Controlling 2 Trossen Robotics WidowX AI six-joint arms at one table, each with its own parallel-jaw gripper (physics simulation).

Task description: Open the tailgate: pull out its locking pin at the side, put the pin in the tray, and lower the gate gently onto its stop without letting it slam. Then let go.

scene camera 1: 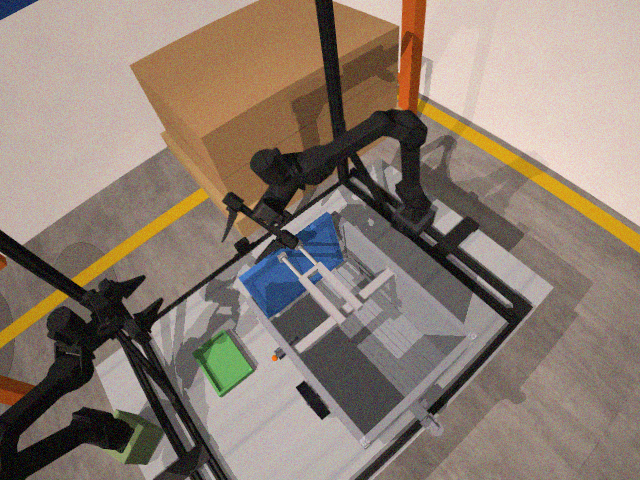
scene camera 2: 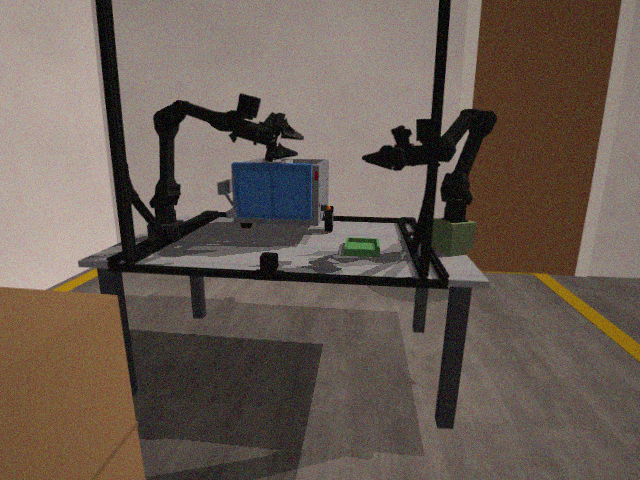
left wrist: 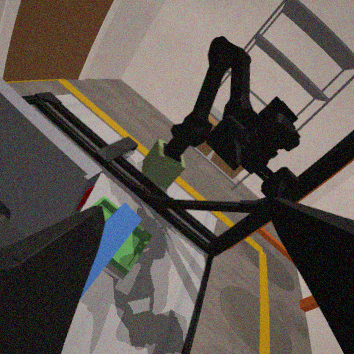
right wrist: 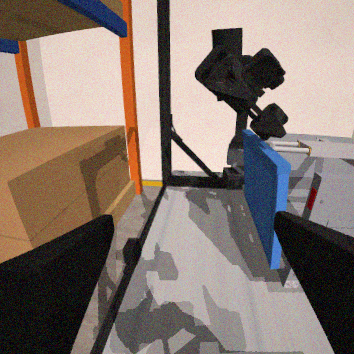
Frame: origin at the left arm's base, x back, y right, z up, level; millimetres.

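Where they show: left gripper, between the fingertips: (scene camera 1: 238, 253) (scene camera 2: 300, 146) (left wrist: 187, 210) (right wrist: 267, 117); right gripper, between the fingertips: (scene camera 1: 153, 287) (scene camera 2: 363, 159) (left wrist: 256, 185) (right wrist: 194, 221); left arm's base, origin of its link: (scene camera 1: 413, 213) (scene camera 2: 165, 222) (right wrist: 236, 170); right arm's base, origin of its link: (scene camera 1: 119, 435) (scene camera 2: 454, 220) (left wrist: 171, 152).
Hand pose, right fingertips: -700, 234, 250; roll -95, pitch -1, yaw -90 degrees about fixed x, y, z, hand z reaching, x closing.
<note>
Things, the pixels of their centre, and the offset from my right fingertips, as dx, dy, dz. "spot": a spot on its surface instead.
- orange-tipped locking pin, a spot on its surface: (scene camera 1: 274, 357) (scene camera 2: 328, 206) spot: +94, -261, -188
- green tray, middle of its body: (left wrist: 112, 232) (scene camera 1: 222, 362) (scene camera 2: 362, 246) -20, -120, -302
The blue tailgate (scene camera 1: 262, 286) (scene camera 2: 272, 191) (left wrist: 116, 242) (right wrist: 261, 192) stands upright at the end of the grey truck bed. The orange-tipped locking pin (scene camera 1: 274, 357) (scene camera 2: 329, 207) sits at the side of the truck body, low beside the gate. The green tray (scene camera 1: 237, 382) (scene camera 2: 361, 254) lies on the table beside the truck. My left gripper (scene camera 1: 241, 250) (scene camera 2: 299, 145) (left wrist: 187, 210) is open and empty, above the gate's top edge and to its outer side. My right gripper (scene camera 1: 153, 289) (right wrist: 194, 221) is open and empty, high over the table edge beyond the tray, apart from pin and gate.
Pale bars (scene camera 1: 325, 302) lie across the truck bed under the left wrist. A black frame with uprights (scene camera 1: 330, 67) (scene camera 2: 442, 67) surrounds the table. A green block (scene camera 1: 142, 439) (scene camera 2: 454, 237) is at the right arm's base. Large brown boxes (scene camera 1: 258, 62) (right wrist: 70, 175) stand beyond the table.
</note>
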